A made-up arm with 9 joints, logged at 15 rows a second.
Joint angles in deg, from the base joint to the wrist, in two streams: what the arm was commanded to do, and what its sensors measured. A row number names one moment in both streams.
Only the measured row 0 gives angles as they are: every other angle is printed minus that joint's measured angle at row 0.
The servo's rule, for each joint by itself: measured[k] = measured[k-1] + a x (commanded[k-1-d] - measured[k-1]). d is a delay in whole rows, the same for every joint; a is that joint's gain. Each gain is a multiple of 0.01, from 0.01 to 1. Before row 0 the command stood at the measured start. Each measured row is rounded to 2 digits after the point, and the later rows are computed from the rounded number. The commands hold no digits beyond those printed.
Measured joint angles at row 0:
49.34, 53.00, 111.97, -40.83, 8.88, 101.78, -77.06, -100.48, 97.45
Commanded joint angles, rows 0 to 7:
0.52, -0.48, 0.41, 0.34, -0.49, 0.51, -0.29, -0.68, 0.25
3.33, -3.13, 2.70, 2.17, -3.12, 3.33, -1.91, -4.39, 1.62
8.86, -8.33, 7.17, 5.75, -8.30, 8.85, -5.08, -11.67, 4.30
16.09, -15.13, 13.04, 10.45, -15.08, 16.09, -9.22, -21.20, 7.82
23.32, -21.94, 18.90, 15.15, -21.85, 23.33, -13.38, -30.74, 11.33
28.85, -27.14, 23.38, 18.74, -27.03, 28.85, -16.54, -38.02, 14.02
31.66, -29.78, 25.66, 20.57, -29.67, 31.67, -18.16, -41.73, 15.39
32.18, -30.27, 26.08, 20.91, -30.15, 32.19, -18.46, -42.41, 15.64
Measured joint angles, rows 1 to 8:
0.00, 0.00, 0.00, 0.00, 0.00, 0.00, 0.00, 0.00, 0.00
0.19, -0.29, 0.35, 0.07, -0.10, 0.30, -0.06, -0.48, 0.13
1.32, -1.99, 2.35, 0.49, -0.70, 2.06, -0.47, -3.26, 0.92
4.03, -5.79, 6.45, 1.54, -2.22, 6.00, -1.48, -9.23, 2.71
8.37, -11.39, 12.05, 3.32, -4.79, 11.85, -3.18, -17.73, 5.42
13.75, -17.72, 17.87, 5.69, -8.20, 18.51, -5.42, -26.97, 8.55
19.19, -23.37, 22.55, 8.30, -11.97, 24.51, -7.87, -34.82, 11.45
23.68, -27.22, 25.19, 10.75, -15.51, 28.66, -10.13, -39.73, 13.54
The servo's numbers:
d 1
a 0.36 0.60 0.85 0.20 0.20 0.58 0.22 0.71 0.53

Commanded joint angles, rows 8 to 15:
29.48, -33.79, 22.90, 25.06, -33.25, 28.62, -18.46, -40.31, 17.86
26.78, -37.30, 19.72, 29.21, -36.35, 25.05, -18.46, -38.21, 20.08
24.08, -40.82, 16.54, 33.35, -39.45, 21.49, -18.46, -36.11, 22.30
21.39, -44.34, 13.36, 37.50, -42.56, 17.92, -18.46, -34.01, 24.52
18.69, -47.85, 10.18, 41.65, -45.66, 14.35, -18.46, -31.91, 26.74
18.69, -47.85, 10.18, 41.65, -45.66, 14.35, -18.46, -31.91, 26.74
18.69, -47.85, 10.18, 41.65, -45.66, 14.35, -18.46, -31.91, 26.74
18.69, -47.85, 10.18, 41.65, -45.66, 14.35, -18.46, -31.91, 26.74
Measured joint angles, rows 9 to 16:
26.74, -29.05, 25.95, 12.78, -18.44, 30.71, -11.96, -41.63, 14.65
27.73, -31.89, 23.36, 15.24, -21.40, 29.50, -13.39, -40.69, 16.35
27.39, -35.14, 20.27, 18.03, -24.39, 26.92, -14.51, -38.93, 18.33
26.20, -38.55, 17.10, 21.09, -27.40, 23.77, -15.38, -36.93, 20.43
24.47, -42.02, 13.92, 24.37, -30.43, 20.38, -16.06, -34.86, 22.60
22.39, -45.52, 10.74, 27.83, -33.48, 16.88, -16.59, -32.77, 24.79
21.06, -46.92, 10.26, 30.59, -35.92, 15.41, -17.00, -32.16, 25.82
20.21, -47.48, 10.19, 32.80, -37.87, 14.80, -17.32, -31.98, 26.31

